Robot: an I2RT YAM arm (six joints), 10 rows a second.
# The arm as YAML. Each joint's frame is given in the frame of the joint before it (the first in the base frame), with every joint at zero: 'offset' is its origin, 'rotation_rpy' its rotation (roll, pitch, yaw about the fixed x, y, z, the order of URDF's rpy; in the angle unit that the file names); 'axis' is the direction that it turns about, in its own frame. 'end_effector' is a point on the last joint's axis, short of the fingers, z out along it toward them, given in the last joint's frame.
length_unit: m
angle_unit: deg
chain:
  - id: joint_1
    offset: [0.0, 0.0, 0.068]
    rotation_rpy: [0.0, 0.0, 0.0]
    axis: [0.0, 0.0, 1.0]
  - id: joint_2
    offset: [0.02, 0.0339, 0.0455]
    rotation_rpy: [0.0, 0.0, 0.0]
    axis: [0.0, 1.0, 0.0]
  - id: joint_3
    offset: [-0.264, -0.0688, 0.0]
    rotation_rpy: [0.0, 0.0, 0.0]
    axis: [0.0, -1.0, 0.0]
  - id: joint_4
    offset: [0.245, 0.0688, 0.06]
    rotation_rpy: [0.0, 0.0, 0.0]
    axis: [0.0, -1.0, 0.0]
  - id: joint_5
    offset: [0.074, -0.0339, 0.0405]
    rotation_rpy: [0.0, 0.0, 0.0]
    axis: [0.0, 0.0, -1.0]
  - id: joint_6
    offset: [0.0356, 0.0, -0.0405]
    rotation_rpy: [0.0, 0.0, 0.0]
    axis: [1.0, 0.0, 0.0]
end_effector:
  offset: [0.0, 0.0, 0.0]
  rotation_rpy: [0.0, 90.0, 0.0]
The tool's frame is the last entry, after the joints.
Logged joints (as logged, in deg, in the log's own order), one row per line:
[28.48 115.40 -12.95 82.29 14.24 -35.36]
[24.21 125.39 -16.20 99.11 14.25 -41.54]
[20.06 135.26 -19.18 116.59 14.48 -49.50]
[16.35 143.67 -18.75 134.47 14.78 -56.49]
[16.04 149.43 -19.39 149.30 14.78 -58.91]
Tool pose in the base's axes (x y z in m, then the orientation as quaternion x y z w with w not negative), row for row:
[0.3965 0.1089 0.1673 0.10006 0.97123 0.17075 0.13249]
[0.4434 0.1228 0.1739 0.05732 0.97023 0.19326 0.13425]
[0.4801 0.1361 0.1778 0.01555 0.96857 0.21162 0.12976]
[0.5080 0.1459 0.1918 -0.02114 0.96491 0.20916 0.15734]
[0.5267 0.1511 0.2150 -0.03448 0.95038 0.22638 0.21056]
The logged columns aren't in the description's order. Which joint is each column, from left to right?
Columns, left to right: joint_6, joint_2, joint_5, joint_3, joint_1, joint_4.
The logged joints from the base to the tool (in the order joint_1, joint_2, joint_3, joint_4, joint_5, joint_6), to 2 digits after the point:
[14.24 115.40 82.29 -35.36 -12.95 28.48]
[14.25 125.39 99.11 -41.54 -16.20 24.21]
[14.48 135.26 116.59 -49.50 -19.18 20.06]
[14.78 143.67 134.47 -56.49 -18.75 16.35]
[14.78 149.43 149.30 -58.91 -19.39 16.04]

